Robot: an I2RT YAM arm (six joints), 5 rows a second.
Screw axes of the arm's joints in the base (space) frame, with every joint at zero. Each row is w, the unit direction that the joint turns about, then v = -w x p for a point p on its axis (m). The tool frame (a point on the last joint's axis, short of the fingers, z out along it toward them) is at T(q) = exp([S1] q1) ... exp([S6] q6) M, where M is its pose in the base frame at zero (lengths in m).
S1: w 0 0 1 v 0 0 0
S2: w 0 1 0 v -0.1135 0 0.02
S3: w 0 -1 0 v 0.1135 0 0.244
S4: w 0 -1 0 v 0.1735 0 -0.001
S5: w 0 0 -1 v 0 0.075 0
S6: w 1 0 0 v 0 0.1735 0
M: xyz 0.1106 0 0.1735 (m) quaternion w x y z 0.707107 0 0.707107 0
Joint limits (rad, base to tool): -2.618..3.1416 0..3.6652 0..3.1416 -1.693..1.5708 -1.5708..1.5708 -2.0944..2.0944
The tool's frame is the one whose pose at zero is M.
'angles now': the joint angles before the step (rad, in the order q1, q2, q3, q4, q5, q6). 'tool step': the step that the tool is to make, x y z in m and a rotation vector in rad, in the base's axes. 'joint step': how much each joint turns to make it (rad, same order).
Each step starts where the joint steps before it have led.
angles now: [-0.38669 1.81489 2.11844 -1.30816 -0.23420 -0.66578]
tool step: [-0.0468 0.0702 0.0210 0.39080 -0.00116 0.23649]
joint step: [0.12085 -0.17493 -0.11036 -0.15219 -0.37907 0.09046]
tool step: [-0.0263 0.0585 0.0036 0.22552 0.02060 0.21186]
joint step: [0.17080 -0.11501 -0.11944 -0.00138 -0.21285 0.08305]
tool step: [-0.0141 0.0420 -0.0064 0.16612 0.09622 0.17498]
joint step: [0.15021 -0.04188 -0.08039 0.00184 -0.15844 0.07975]
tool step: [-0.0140 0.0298 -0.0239 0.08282 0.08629 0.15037]
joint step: [0.11978 -0.05046 -0.15444 0.04121 -0.09674 0.01563]
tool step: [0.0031 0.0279 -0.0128 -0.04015 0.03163 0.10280]
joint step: [0.10856 0.04299 -0.00790 0.00104 0.03194 -0.01135]
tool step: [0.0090 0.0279 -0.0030 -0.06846 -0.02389 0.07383]
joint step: [0.09375 0.07380 0.06598 0.00185 0.07506 -0.00749]
